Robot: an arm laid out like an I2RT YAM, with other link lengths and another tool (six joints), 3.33 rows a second.
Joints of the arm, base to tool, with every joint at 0 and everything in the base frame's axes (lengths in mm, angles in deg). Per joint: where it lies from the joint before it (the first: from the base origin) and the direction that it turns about. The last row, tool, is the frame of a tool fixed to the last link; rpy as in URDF.
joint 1: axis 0 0 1 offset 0 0 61.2
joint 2: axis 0 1 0 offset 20.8 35.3 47.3
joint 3: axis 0 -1 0 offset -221.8 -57.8 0
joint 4: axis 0 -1 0 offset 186.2 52.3 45.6
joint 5: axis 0 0 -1 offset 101.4 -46.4 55.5
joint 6: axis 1 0 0 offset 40.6 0 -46.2
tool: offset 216 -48 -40 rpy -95.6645 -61.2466 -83.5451
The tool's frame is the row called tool.
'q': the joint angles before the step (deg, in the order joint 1, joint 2, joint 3, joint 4, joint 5, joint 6). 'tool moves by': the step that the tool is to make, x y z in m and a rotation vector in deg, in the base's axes. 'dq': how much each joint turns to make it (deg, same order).
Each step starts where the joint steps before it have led.
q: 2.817, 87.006, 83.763, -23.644, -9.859, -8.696
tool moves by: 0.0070, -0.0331, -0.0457, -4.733, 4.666, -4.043
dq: -1.141, 5.608, -0.734, 1.159, 4.764, -2.549
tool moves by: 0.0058, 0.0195, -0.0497, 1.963, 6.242, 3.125
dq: 0.352, 7.495, 3.022, -1.683, -3.512, 0.174
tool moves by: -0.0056, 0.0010, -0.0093, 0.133, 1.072, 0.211
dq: -0.008, -0.264, -1.578, 0.248, -0.277, -0.004
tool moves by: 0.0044, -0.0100, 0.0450, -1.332, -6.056, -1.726
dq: 0.088, -5.096, -1.321, 2.206, 2.378, -0.176
